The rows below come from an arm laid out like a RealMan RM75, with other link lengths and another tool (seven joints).
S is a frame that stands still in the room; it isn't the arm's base.
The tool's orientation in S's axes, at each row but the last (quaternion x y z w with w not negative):
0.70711, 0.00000, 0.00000, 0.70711
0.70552, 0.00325, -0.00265, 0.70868
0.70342, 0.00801, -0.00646, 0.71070
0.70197, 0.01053, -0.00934, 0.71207
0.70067, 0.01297, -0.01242, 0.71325
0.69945, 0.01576, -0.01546, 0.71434
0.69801, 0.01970, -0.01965, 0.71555
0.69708, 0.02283, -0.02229, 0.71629
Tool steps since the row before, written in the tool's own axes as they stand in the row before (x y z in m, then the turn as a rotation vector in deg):
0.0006, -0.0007, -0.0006, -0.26, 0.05, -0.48
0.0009, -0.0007, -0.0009, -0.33, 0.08, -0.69
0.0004, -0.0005, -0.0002, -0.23, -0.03, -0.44
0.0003, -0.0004, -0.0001, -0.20, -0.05, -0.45
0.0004, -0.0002, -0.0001, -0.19, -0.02, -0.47
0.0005, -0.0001, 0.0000, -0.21, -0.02, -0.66
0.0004, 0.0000, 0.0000, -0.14, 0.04, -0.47
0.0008, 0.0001, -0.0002, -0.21, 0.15, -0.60
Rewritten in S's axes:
0.0006, 0.0006, -0.0007, -0.26, 0.48, 0.05
0.0009, 0.0009, -0.0007, -0.33, 0.69, 0.08
0.0004, 0.0002, -0.0005, -0.23, 0.44, -0.03
0.0003, 0.0001, -0.0004, -0.20, 0.45, -0.05
0.0004, 0.0001, -0.0002, -0.19, 0.47, -0.02
0.0005, 0.0000, -0.0001, -0.21, 0.66, -0.02
0.0004, 0.0000, 0.0000, -0.14, 0.47, 0.04
0.0008, 0.0002, 0.0000, -0.20, 0.60, 0.15

